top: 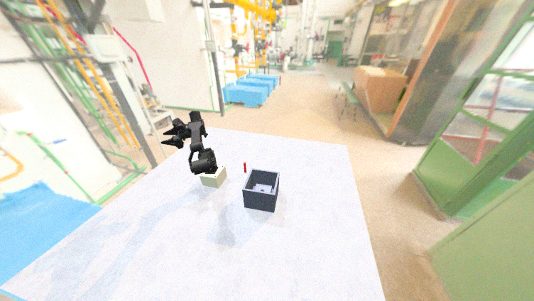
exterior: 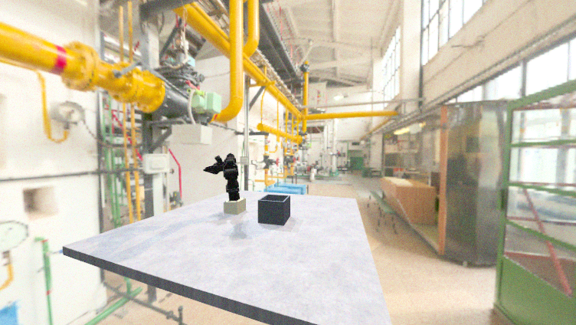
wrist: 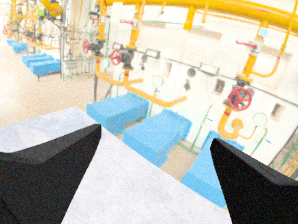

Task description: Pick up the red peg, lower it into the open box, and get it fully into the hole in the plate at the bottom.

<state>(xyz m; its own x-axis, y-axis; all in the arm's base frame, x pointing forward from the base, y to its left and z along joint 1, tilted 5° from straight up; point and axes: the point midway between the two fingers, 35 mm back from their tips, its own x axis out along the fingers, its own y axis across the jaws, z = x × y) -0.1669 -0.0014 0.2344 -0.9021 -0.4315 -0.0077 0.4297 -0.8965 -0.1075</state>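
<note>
My gripper tip is now 39 cm short of the red peg, 11 cm to the right of it and 26 cm above it. Round my gripper tip: plate: 54 cm ahead, 8 cm to the right, 25 cm below.
</note>
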